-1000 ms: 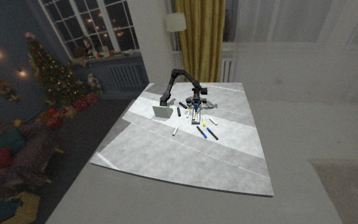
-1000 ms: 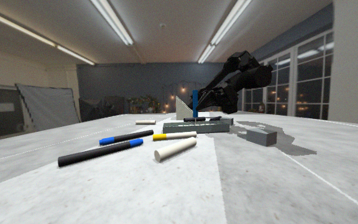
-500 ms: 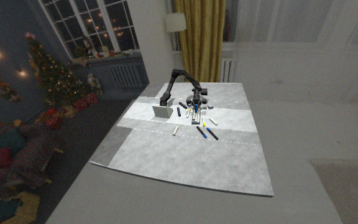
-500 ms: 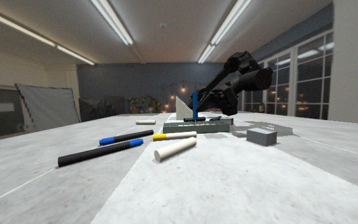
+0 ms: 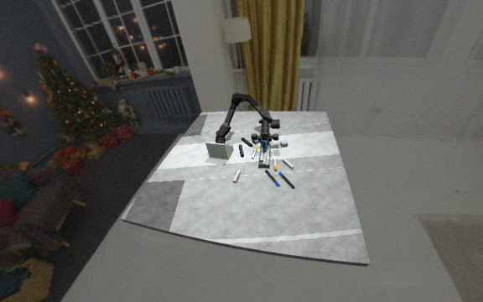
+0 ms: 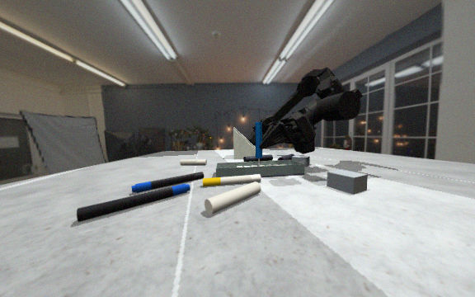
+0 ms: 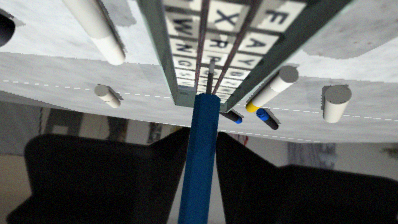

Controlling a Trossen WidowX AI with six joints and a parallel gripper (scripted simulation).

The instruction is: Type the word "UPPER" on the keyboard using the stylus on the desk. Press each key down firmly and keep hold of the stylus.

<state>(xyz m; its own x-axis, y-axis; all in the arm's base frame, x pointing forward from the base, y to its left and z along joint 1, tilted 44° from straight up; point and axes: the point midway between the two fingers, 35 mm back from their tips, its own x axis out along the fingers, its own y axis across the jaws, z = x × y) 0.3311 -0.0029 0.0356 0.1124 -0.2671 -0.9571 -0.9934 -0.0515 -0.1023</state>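
My gripper tip is 14 cm to the right of the grey block, 12 cm short of it and 6 cm above it. Also, from my gripper tip: thin metal tip (5 cm below); then blue stylus (1 cm below).
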